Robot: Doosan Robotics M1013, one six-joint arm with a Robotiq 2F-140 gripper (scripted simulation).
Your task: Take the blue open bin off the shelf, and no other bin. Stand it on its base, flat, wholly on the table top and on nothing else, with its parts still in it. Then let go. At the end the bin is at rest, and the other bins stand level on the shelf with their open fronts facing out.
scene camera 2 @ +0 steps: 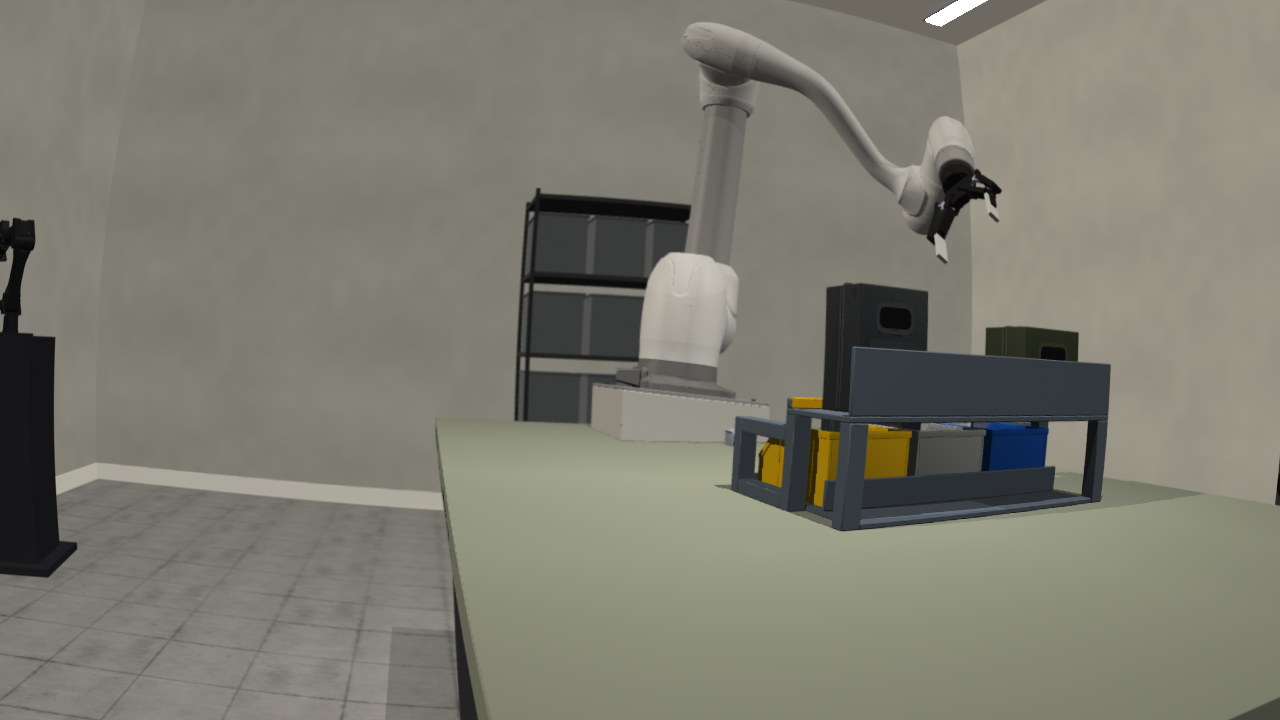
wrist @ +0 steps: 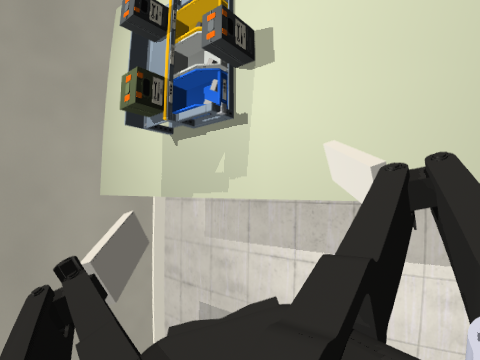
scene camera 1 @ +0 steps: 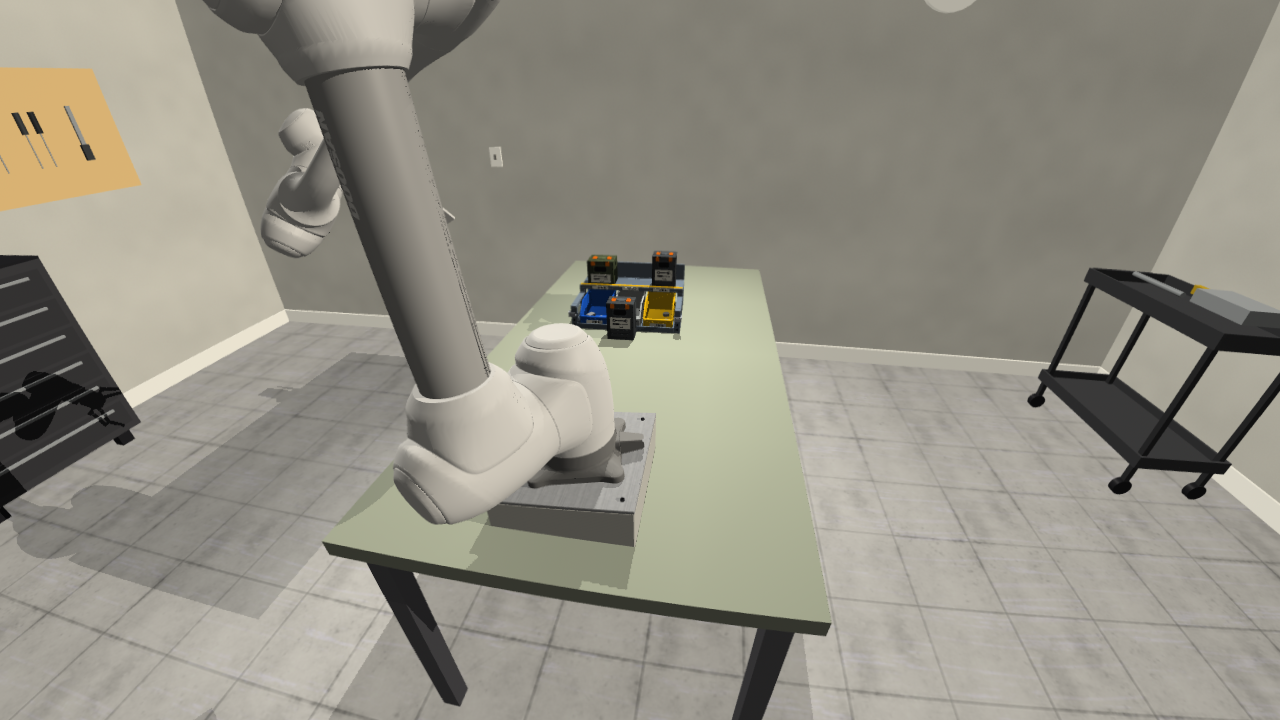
Labels:
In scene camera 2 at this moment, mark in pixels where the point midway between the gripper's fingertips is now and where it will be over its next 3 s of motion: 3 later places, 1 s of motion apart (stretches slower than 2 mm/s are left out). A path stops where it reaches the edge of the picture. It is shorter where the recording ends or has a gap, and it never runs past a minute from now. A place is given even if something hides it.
The gripper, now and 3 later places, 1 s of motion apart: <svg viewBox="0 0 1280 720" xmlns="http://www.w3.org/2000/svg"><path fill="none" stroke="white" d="M967 238L953 246L938 250L922 253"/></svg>

